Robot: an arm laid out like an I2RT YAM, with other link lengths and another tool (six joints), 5 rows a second.
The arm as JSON. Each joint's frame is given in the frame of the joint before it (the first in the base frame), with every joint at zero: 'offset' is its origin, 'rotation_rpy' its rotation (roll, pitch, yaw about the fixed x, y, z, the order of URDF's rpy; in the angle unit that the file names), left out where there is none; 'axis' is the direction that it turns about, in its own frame. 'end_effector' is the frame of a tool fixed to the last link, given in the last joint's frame.
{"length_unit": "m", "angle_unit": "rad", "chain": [
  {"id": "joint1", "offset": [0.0, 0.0, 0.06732], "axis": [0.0, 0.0, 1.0]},
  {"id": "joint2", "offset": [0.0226, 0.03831, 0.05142], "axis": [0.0, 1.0, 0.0]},
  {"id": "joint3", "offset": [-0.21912, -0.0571, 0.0], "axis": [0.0, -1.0, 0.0]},
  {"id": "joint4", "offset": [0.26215, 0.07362, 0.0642], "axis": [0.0, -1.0, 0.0]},
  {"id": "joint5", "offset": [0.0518, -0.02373, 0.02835], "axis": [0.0, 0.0, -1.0]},
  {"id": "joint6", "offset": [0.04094, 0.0, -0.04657], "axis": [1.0, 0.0, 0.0]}
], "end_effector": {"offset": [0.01, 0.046, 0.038], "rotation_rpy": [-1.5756, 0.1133, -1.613]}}
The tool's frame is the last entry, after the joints.
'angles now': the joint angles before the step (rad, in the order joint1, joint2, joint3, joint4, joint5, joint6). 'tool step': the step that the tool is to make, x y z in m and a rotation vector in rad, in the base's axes. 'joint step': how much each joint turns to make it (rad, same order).
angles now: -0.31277, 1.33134, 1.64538, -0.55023, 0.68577, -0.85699
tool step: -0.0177, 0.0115, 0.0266, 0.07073, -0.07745, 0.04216
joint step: 0.00070, -0.02260, 0.08108, -0.11209, -0.06201, 0.09911
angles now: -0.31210, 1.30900, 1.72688, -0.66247, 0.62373, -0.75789
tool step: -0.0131, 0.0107, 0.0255, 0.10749, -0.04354, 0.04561
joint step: 0.00211, 0.03344, 0.14748, -0.17185, -0.07323, 0.11964
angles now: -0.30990, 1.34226, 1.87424, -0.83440, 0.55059, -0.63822
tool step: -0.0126, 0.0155, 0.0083, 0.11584, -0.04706, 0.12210
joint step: 0.00085, -0.02567, 0.00943, -0.06685, -0.15429, 0.09032
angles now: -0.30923, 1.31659, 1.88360, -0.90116, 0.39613, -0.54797
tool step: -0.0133, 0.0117, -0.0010, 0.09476, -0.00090, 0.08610
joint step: 0.00031, -0.04198, -0.03179, -0.05760, -0.11210, 0.05805
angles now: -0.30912, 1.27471, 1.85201, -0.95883, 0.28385, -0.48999
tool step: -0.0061, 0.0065, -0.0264, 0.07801, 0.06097, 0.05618
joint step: -0.00019, -0.07435, -0.15162, -0.01152, -0.07435, 0.02833
